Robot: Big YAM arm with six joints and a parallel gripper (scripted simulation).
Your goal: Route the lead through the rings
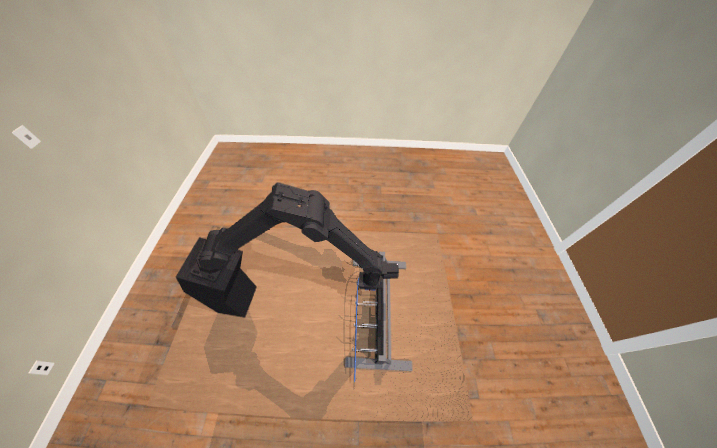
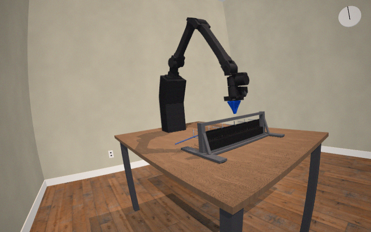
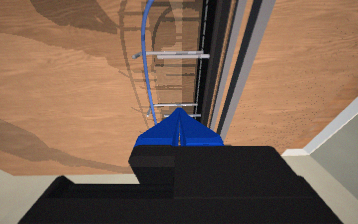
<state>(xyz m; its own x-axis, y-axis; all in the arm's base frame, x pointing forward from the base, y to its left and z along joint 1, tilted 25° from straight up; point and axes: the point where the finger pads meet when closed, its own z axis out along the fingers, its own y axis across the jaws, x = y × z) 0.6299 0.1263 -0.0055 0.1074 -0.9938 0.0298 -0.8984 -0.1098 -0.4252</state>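
Now: the grey rack 90 mm below my hand, 60 mm ahead of it and 40 mm to the right of it.
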